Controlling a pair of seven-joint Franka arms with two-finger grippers.
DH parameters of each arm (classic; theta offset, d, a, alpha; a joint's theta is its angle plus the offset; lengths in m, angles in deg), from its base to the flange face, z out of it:
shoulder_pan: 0 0.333 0 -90
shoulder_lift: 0 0 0 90
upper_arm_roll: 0 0.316 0.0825 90
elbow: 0 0 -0.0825 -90
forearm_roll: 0 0.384 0 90
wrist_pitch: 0 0 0.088 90
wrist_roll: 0 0.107 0 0
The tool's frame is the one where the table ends.
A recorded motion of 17 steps. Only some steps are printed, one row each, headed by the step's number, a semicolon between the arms.
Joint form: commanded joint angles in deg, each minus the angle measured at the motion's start. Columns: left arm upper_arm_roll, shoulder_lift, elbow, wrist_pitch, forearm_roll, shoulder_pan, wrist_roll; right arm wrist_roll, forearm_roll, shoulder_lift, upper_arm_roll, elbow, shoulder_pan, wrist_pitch.
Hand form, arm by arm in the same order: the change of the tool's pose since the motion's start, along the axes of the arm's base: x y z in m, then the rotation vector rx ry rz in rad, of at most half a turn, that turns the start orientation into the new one. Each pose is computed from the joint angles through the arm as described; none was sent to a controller.
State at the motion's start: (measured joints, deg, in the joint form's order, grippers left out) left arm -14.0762 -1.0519 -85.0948 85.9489 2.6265 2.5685 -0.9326; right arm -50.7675 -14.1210 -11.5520 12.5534 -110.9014 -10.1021 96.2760
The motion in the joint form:
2: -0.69 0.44 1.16 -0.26 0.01 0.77 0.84; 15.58 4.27 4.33 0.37 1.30 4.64 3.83
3: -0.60 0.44 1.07 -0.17 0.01 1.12 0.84; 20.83 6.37 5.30 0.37 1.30 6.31 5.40
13: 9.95 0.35 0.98 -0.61 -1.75 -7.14 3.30; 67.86 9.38 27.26 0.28 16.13 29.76 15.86
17: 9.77 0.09 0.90 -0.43 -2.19 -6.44 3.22; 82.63 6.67 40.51 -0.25 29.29 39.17 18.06
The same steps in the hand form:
2: 0.0019 0.0010 0.0049 -0.0025 -0.0071 -0.0131; 0.0227 0.0516 -0.0232 0.0842 -0.0725 -0.1740
3: 0.0028 0.0051 0.0043 -0.0025 -0.0072 -0.0055; 0.0266 0.0705 -0.0302 0.1243 -0.0929 -0.2391
13: 0.0046 0.0239 0.0038 -0.0314 0.0067 -0.0115; 0.0590 0.3249 -0.1107 0.2836 -0.1746 -0.6587
17: 0.0040 0.0279 0.0059 -0.0395 0.0013 -0.0021; 0.0603 0.4354 -0.1509 0.3225 -0.2044 -0.7618

